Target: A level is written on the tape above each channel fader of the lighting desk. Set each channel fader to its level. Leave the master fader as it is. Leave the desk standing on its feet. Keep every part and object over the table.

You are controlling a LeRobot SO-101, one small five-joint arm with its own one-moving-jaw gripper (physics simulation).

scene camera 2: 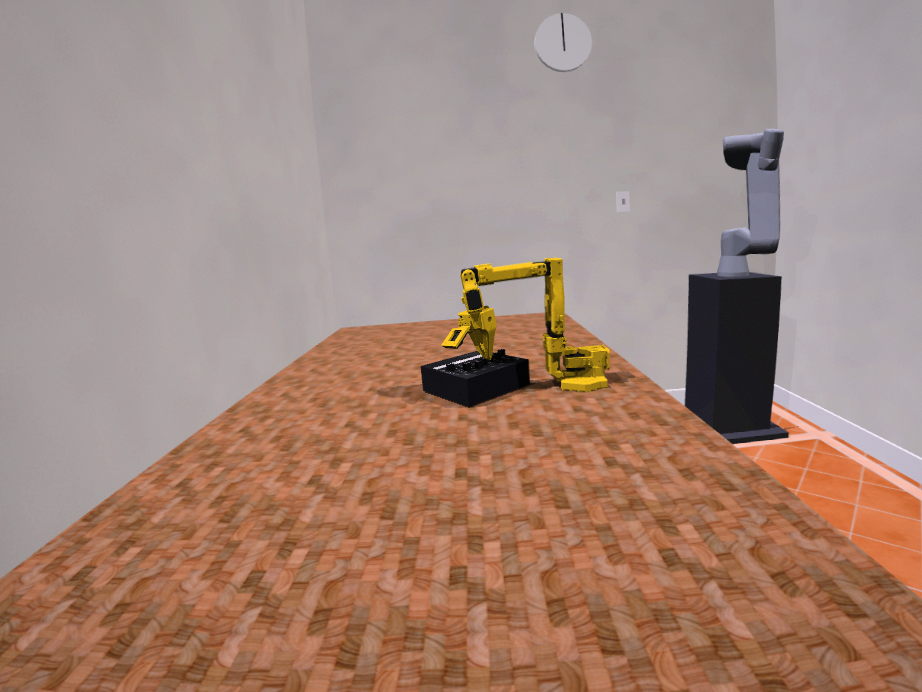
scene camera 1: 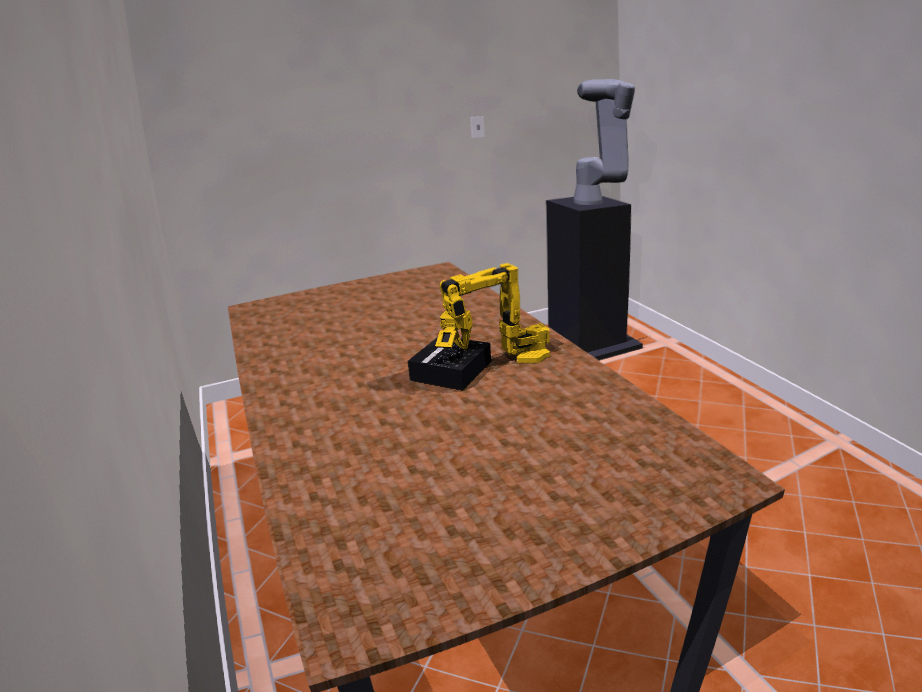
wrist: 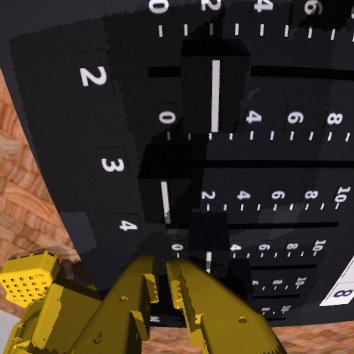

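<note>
The black lighting desk stands upright on the table. In the wrist view, the channel 2 fader has its white line near 2. The channel 3 fader has its line near 0. The channel 4 fader is near 2. A further dark fader stands around 4, its line hidden. The tape shows an 8 at the right edge; its other levels are out of view. My gripper is shut and empty, tips low over the desk's far channels, which it partly hides.
The wooden table carries the desk and my yellow arm's base, which stands beside the desk near the table edge. A grey arm stands on a black pedestal beyond the table.
</note>
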